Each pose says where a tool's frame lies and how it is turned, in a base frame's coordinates. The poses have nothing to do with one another.
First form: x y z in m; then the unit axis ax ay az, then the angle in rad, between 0 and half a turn.
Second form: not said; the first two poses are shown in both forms.
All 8 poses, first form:
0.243 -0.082 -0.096 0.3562 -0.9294 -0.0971 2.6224
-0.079 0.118 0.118 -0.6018 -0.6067 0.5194 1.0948
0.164 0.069 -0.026 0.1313 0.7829 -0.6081 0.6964
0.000 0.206 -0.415 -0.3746 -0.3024 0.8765 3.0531
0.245 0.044 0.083 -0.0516 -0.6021 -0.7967 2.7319
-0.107 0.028 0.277 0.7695 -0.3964 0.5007 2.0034
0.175 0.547 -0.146 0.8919 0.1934 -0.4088 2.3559
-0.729 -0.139 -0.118 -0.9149 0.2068 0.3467 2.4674
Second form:
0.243 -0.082 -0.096 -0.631 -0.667 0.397 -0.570 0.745 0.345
-0.079 0.118 0.118 0.654 0.659 0.370 -0.264 0.658 -0.706
0.164 0.069 -0.026 0.771 -0.366 -0.521 0.414 0.910 -0.027
0.000 0.206 -0.415 -0.716 0.304 -0.629 0.149 -0.814 -0.562
0.245 0.044 0.083 -0.912 -0.258 0.319 0.377 -0.222 0.899
-0.107 0.028 0.277 0.421 0.022 0.907 -0.888 -0.196 0.417
0.175 0.547 -0.146 0.651 0.005 -0.759 0.584 -0.643 0.496
-0.729 -0.139 -0.118 0.710 -0.121 -0.694 -0.553 -0.705 -0.443

